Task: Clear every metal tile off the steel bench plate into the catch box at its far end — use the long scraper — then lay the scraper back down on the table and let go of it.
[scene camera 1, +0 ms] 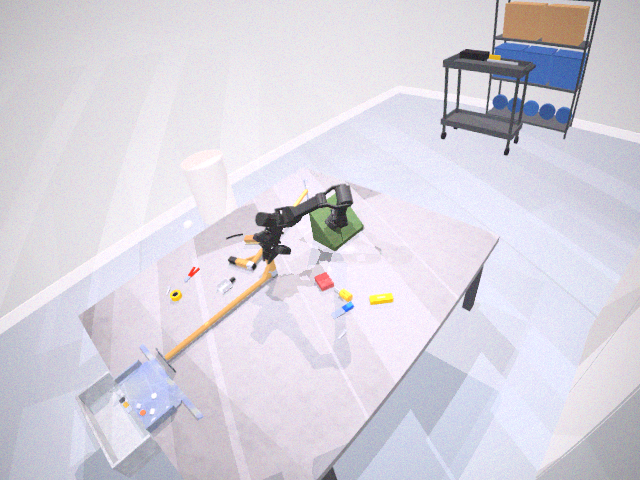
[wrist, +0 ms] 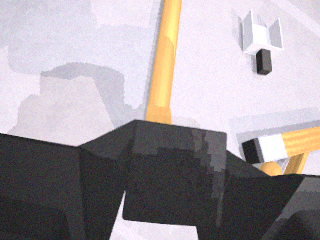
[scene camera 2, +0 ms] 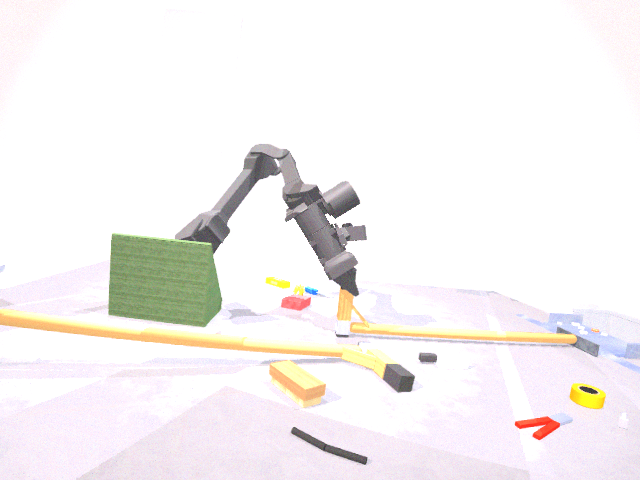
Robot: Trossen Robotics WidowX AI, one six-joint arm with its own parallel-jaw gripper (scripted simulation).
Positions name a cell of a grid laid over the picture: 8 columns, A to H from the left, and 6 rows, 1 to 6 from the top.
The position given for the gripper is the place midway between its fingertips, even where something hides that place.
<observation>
The gripper (scene camera 2: E4) holds a long orange scraper (scene camera 1: D4). Also in view: a wooden block (scene camera 2: D5).
The gripper also shows in scene camera 1 (scene camera 1: D4) and in the wrist view (wrist: E4). The wrist view misses the wooden block: it is out of frame.
</observation>
